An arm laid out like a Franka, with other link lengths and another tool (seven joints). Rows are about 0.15 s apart.
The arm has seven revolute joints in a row. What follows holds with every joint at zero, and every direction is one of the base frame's.
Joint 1 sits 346.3 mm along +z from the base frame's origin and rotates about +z.
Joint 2 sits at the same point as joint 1 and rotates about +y.
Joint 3 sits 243.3 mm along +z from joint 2 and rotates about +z.
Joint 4 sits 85.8 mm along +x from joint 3 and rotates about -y.
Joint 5 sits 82.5 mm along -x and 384 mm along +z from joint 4 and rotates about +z.
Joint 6 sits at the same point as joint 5 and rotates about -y.
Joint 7 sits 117.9 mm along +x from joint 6 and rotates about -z.
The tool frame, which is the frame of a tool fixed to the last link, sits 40 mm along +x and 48 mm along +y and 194.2 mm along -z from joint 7; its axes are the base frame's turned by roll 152.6, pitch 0 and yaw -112.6 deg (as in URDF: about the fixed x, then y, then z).
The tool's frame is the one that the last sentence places.
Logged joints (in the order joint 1, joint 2, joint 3, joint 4, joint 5, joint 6, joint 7), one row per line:
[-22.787 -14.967 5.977 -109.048 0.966 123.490 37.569]
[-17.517 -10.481 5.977 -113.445 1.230 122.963 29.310]
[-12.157 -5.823 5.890 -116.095 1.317 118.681 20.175]
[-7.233 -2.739 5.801 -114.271 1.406 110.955 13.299]
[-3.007 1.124 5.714 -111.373 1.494 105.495 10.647]
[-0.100 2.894 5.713 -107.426 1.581 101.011 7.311]
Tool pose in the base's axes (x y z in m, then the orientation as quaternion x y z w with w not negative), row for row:
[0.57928 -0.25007 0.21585 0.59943 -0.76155 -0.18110 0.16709]
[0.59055 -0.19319 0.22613 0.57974 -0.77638 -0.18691 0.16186]
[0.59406 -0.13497 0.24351 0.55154 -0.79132 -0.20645 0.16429]
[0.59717 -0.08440 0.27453 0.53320 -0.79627 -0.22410 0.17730]
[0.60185 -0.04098 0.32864 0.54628 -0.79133 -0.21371 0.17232]
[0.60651 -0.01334 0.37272 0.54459 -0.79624 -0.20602 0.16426]
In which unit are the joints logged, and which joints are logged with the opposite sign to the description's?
The joints are logged in degrees. Opposite sign: joint 2, joint 3, joint 5, joint 7.
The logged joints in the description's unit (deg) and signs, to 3 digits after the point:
[-22.787 14.967 -5.977 -109.048 -0.966 123.490 -37.569]
[-17.517 10.481 -5.977 -113.445 -1.230 122.963 -29.310]
[-12.157 5.823 -5.890 -116.095 -1.317 118.681 -20.175]
[-7.233 2.739 -5.801 -114.271 -1.406 110.955 -13.299]
[-3.007 -1.124 -5.714 -111.373 -1.494 105.495 -10.647]
[-0.100 -2.894 -5.713 -107.426 -1.581 101.011 -7.311]

